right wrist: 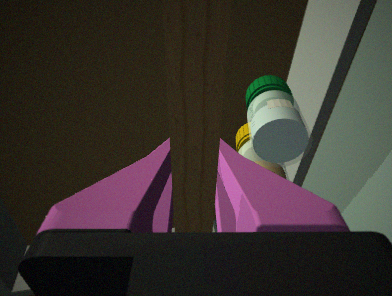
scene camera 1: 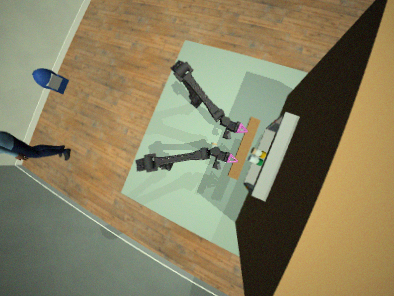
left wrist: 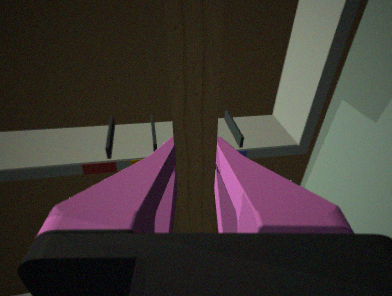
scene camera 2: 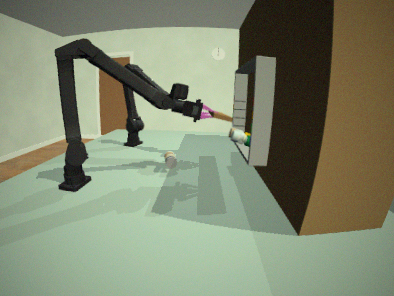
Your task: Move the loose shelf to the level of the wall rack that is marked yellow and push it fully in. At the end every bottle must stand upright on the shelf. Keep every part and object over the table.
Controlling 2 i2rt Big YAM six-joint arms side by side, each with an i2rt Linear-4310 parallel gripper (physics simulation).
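Note:
The loose wooden shelf [scene camera 1: 244,147] [scene camera 2: 222,116] [left wrist: 196,75] [right wrist: 192,75] slopes down towards the wall rack [scene camera 1: 276,157] [scene camera 2: 262,110] [left wrist: 315,50] [right wrist: 327,30]. My left gripper [scene camera 1: 245,130] [left wrist: 195,147] and right gripper [scene camera 1: 235,159] [scene camera 2: 212,114] [right wrist: 195,142] are shut on its near edge. A green-capped bottle [scene camera 1: 259,162] [scene camera 2: 237,134] [right wrist: 270,110] and a yellow-capped bottle [scene camera 1: 263,154] [right wrist: 243,135] are off the shelf, tipped over at the rack, lower than the shelf. Their support is unclear. A third bottle [scene camera 1: 214,144] [scene camera 2: 170,159] lies on the table. The yellow mark [left wrist: 134,162] is partly hidden by a finger.
A red mark [left wrist: 99,168] and a blue mark [left wrist: 243,154] are also on the rack's end. Dark slot guides [left wrist: 110,137] stand inside it. The rack hangs on a dark wall [scene camera 2: 290,125] above the pale green table [scene camera 1: 210,217] [scene camera 2: 150,250].

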